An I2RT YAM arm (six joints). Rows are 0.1 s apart.
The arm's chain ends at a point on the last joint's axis. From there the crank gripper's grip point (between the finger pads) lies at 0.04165 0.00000 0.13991 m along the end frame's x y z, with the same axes.
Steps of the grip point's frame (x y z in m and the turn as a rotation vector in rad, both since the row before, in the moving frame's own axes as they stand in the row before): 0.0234, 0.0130, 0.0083, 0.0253, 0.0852, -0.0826; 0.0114, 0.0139, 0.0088, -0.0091, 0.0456, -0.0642; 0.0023, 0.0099, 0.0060, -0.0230, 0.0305, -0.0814; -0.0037, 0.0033, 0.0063, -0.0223, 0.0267, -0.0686; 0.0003, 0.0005, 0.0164, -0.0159, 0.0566, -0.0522; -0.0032, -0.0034, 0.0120, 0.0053, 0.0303, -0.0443; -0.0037, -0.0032, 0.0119, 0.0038, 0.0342, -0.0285
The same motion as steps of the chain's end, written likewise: 0.0119, 0.0204, 0.0124, 0.0253, 0.0852, -0.0826; 0.0051, 0.0155, 0.0108, -0.0091, 0.0456, -0.0642; -0.0019, 0.0103, 0.0073, -0.0230, 0.0305, -0.0814; -0.0074, 0.0032, 0.0075, -0.0223, 0.0267, -0.0686; -0.0075, 0.0007, 0.0190, -0.0159, 0.0566, -0.0522; -0.0074, -0.0007, 0.0133, 0.0053, 0.0303, -0.0443; -0.0084, -0.0014, 0.0134, 0.0038, 0.0342, -0.0285
